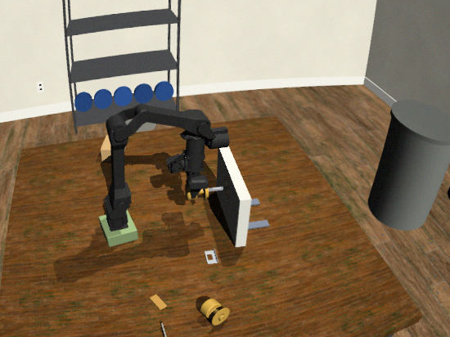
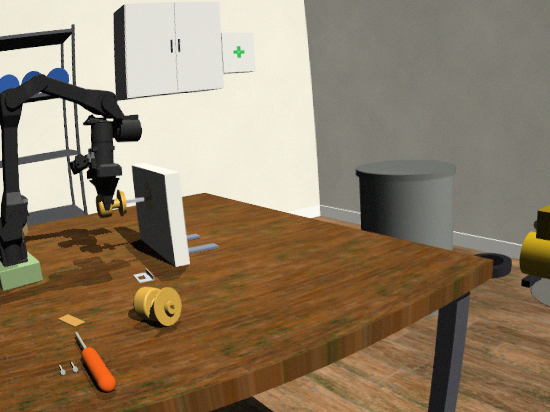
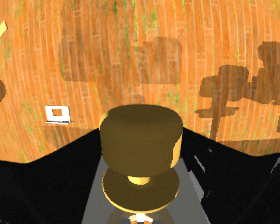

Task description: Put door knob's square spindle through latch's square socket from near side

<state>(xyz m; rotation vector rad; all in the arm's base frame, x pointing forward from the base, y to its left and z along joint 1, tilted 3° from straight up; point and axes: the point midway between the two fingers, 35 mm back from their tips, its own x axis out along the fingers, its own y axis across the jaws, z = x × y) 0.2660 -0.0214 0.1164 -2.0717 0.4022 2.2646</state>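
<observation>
The door panel is 13 cm ahead of my hand, 3 cm to the right of it and 4 cm below it. From my hand the other things lie so: orange screwdriver: 27 cm behind, 48 cm to the right, 15 cm below; tan plate: 23 cm behind, 30 cm to the right, 16 cm below; cardboard box: 17 cm behind, 51 cm to the left, 13 cm below.
</observation>
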